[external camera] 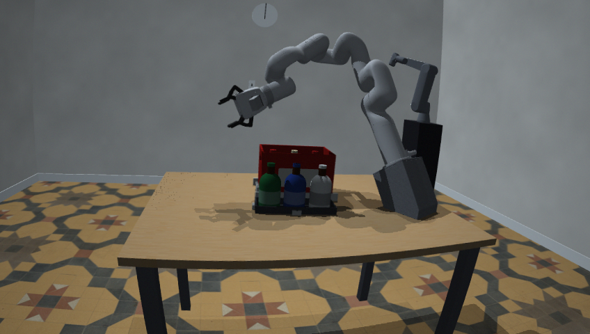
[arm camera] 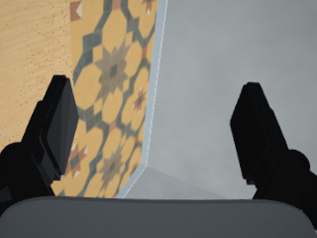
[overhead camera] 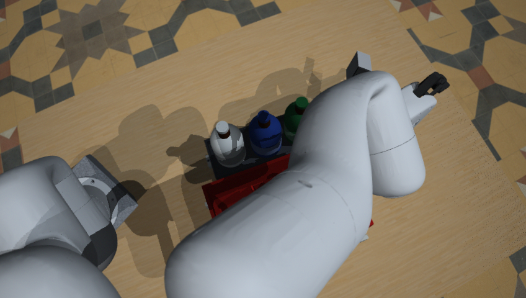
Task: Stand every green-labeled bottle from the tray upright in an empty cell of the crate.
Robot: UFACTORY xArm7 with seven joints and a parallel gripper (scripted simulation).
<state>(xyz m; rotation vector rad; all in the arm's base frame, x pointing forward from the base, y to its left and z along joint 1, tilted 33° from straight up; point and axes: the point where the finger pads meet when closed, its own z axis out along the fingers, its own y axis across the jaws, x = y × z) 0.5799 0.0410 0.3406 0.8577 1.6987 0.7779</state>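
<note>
My gripper is now 150 mm past the green bottle, 150 mm to the right of it and 220 mm above it. The rest, counted from my hand: dark tray: 240 mm behind, 160 mm to the left, 290 mm below; red crate: 280 mm behind, 30 mm to the right, 220 mm below; blue bottle: 240 mm behind, 160 mm to the left, 220 mm below.
</note>
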